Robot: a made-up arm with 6 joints.
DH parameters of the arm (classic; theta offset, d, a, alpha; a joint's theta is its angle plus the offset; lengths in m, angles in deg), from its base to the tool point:
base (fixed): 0 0.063 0 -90
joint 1: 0 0.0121 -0.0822 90
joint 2: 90 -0.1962 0.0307 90
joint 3: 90 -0.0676 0.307 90
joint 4: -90 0.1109 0.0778 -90
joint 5: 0 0.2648 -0.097 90
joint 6: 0 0.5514 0.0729 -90
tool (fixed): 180 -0.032 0 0
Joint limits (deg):
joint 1: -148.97..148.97
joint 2: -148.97..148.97
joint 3: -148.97..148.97
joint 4: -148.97..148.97
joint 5: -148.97..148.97
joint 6: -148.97..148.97
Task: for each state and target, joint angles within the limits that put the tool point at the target. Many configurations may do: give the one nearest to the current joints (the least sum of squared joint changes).
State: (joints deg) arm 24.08 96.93 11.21 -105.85 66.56 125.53
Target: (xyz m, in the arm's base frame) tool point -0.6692 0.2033 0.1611
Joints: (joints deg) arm 34.79 75.93 26.21 -133.34 68.01 126.13
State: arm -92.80 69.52 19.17 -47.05 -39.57 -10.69
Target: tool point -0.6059 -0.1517 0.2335
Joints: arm -81.53 65.33 46.70 -61.08 -51.79 -8.57
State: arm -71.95 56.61 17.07 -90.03 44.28 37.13
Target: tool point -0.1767 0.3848 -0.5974
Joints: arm -65.14 30.48 13.72 -94.90 31.29 37.40
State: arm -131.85 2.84 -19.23 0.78 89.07 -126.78
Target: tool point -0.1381 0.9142 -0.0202
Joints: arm -125.11 -40.63 -24.41 10.67 63.78 -126.31
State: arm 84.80 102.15 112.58 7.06 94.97 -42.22
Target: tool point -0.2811 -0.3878 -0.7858
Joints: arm 64.64 99.74 130.43 30.17 95.39 -40.46
